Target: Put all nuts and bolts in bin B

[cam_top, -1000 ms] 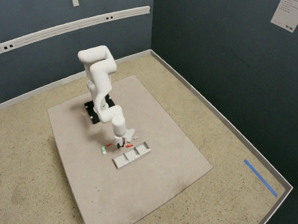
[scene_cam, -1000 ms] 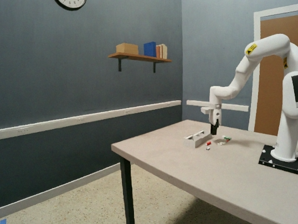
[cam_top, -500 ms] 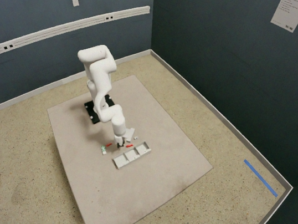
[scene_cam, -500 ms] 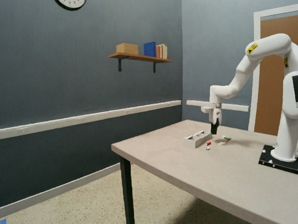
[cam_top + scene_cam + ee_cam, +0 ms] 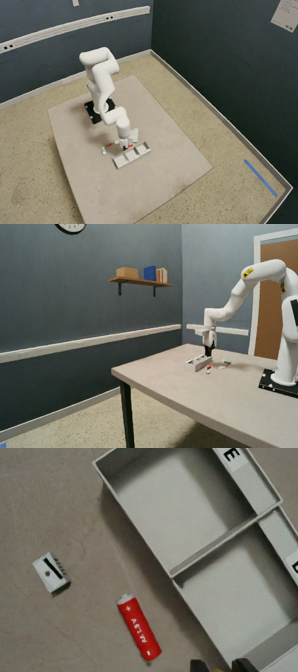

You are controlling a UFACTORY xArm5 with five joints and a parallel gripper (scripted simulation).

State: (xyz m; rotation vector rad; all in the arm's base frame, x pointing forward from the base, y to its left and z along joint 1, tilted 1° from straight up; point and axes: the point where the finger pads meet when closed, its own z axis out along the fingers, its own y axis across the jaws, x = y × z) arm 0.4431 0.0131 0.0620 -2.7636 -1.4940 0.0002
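Now: the white part 11 cm to the left of my hand, 8 cm below it and 6 cm behind it. From my hand the other things lie so: white piece (9 cm behind, 8 cm below, 2 cm to the right); then green piece (14 cm to the right, 8 cm below, 8 cm behind); then yellow bit (2 cm below).
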